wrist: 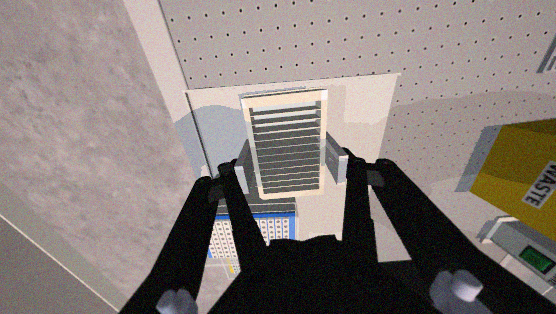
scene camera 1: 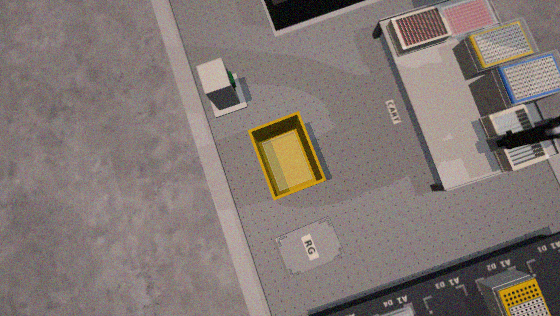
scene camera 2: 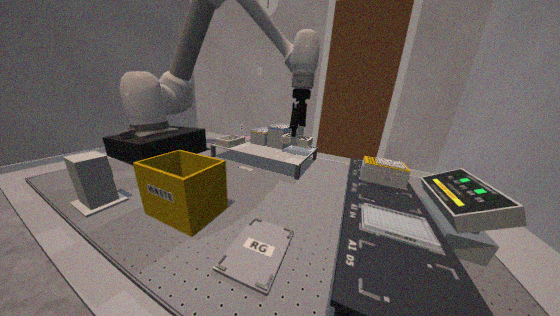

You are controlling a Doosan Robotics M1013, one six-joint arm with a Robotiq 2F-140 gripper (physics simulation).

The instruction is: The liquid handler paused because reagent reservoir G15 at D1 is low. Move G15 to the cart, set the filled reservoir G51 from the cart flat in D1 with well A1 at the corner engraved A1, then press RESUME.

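Places are measured from the arm's base along level axes (x ahead, y left, z up), in centimetres.
Where they show: gripper, fingertip midpoint: [wrist: 286, 145] [scene camera 1: 508, 138] [scene camera 2: 296, 142]; arm's base at its link origin: [scene camera 2: 152, 133].
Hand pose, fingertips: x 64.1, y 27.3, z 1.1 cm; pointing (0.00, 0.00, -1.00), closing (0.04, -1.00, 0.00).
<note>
Each offset is from my fingertips to the top centre of the thing. "pt": to the spot under its first point. Level surfaces: height alone.
My gripper [scene camera 1: 506, 140] [scene camera 2: 295, 133] [wrist: 286, 145] is shut on a cream, slatted reservoir {dx +0.2, dy +0.0, dz +2.8 cm} [scene camera 1: 507, 121] [scene camera 2: 304, 140] [wrist: 287, 150], level over the cart's {dx -15.1, dy -1.1, dz -3.9 cm} [scene camera 1: 425, 110] [scene camera 2: 250, 152] [wrist: 367, 105] end, beside the blue rack. Whether it touches the cart top cannot be told. Its slats look mostly empty; its label is unreadable. A cream reservoir with dark red channels {dx -31.3, dy -8.0, dz -1.3 cm} [scene camera 1: 420, 29] [scene camera 2: 230, 140] sits at the cart's other end; its label is unreadable too. The dark deck {dz -4.5 cm} [scene camera 1: 360, 306] [scene camera 2: 400, 280] has D1 at its far end, partly out of view. The control panel {pt dx +49.0, dy -28.8, dz +2.2 cm} [scene camera 2: 472, 200] shows a yellow bar and green lights; RESUME is unreadable.
On the cart are a pink plate {dx -31.4, dy +5.5, dz -3.1 cm} [scene camera 1: 469, 16], a yellow-rimmed rack [scene camera 1: 501, 45] [scene camera 2: 259, 136] and a blue-rimmed rack {dx -10.6, dy +5.8, dz +5.9 cm} [scene camera 1: 532, 77] [scene camera 2: 278, 136] [wrist: 277, 227]. A yellow-topped rack {dx +34.7, dy -11.0, dz +2.0 cm} [scene camera 1: 525, 297] [scene camera 2: 385, 172] stands near D2. The yellow WASTE bin {dx -10.5, dy -48.3, dz +3.0 cm} [scene camera 1: 320, 172] [scene camera 2: 205, 200] [wrist: 515, 165] and RG plate {dx +11.6, dy -49.0, dz -9.1 cm} [scene camera 1: 325, 230] [scene camera 2: 250, 270] are nearer.
</note>
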